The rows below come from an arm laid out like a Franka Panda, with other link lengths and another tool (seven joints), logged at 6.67 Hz.
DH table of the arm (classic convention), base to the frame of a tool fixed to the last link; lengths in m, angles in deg. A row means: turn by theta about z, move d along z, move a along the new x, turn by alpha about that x. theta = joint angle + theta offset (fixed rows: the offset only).
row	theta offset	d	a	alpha
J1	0	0.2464	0	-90
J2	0	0	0	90
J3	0	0.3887	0.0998	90
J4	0	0	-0.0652	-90
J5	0	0.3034	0	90
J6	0	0	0.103	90
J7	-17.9	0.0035	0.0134	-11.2
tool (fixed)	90	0.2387	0	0
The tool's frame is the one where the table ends.
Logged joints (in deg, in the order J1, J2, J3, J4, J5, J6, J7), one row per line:
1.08, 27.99, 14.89, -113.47, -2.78, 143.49, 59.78
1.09, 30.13, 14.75, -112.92, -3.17, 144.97, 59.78
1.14, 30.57, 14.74, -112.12, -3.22, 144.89, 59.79
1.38, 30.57, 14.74, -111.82, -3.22, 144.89, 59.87
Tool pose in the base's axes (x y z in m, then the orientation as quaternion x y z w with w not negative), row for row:
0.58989, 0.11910, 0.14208, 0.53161, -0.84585, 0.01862, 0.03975
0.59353, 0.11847, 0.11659, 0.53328, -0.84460, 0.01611, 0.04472
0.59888, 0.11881, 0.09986, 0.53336, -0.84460, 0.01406, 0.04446
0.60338, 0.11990, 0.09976, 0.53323, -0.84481, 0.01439, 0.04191
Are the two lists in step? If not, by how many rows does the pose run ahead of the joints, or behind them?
The pose runs 1 row behind the joints: the pose in row i belongs to the joints in row i - 1.
